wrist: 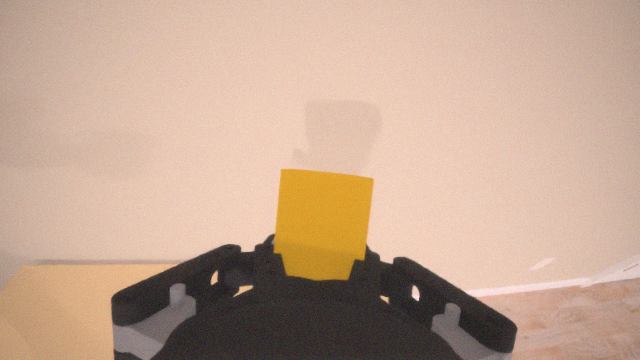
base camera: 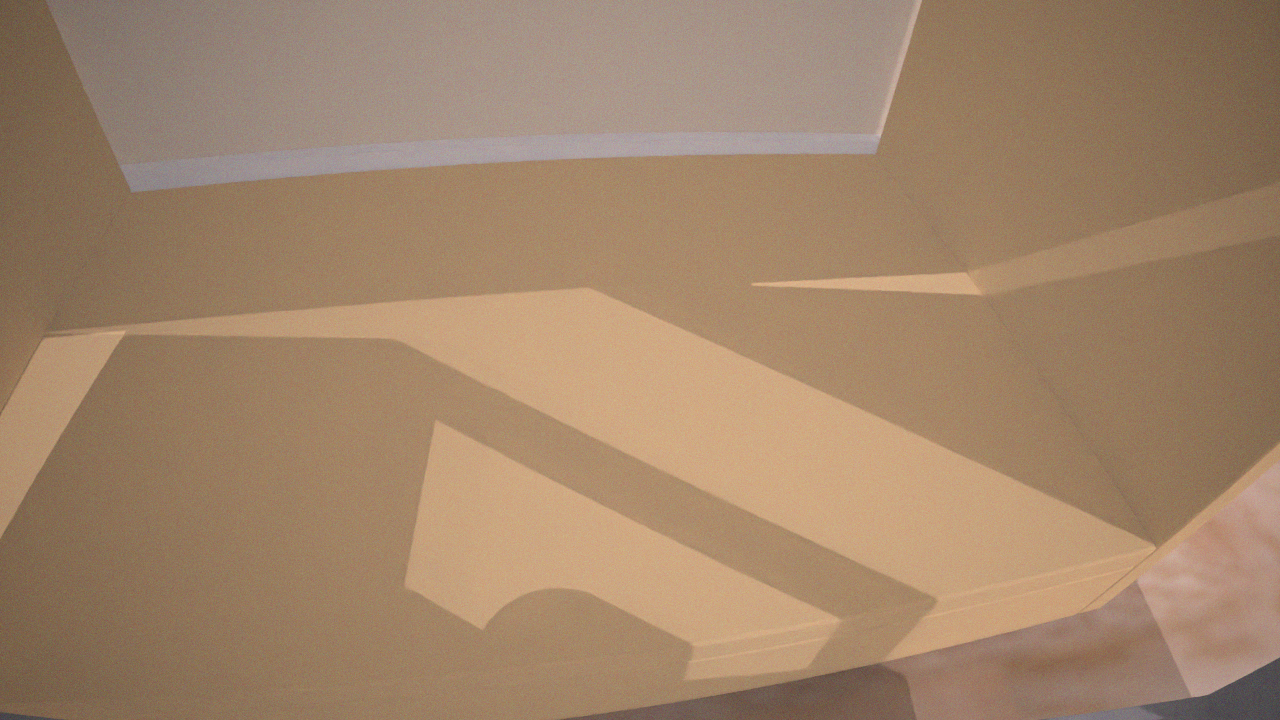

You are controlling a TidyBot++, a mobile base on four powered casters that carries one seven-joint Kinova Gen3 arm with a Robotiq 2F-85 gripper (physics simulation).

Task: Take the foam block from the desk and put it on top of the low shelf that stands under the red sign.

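Places are measured from the arm's base along level axes (x back, y right, z up), in centimetres.
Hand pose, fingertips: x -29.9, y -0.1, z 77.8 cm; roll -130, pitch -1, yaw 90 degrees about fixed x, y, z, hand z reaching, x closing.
After its pixels a point has its place.
The yellow foam block (wrist: 324,215) @(x -27.7, y 0.0, z 84.4 cm) is between the fingers of my gripper (wrist: 316,243) @(x -29.9, y -0.1, z 77.8 cm), which is shut on it, in the lower middle of the wrist view. The block stands out beyond the fingertips, in front of a pale wall. The low shelf's light wood top (wrist: 65,300) @(x -34.9, y -72.6, z 21.4 cm) shows at the lower left of the wrist view, behind and left of the gripper. In the base camera view the inside of the low shelf (base camera: 644,358) @(x -35.4, y 2.3, z -31.8 cm) fills most of the picture, with its bottom board and both side panels very near. The red sign and the desk do not show.
A pale wall (wrist: 475,125) @(x -61.9, y 31.0, z 73.7 cm) (base camera: 501,71) @(x -57.3, y -7.4, z -25.5 cm) stands behind the shelf and carries a soft shadow above the block in the wrist view. Wood floor (wrist: 575,320) @(x -57.1, y 163.9, z -39.6 cm) (base camera: 1056,653) @(x -20.9, y 25.2, z -39.7 cm) shows at the lower right of both views, with a white baseboard (wrist: 525,288) @(x -73.2, y 134.5, z -33.3 cm) along the wall.
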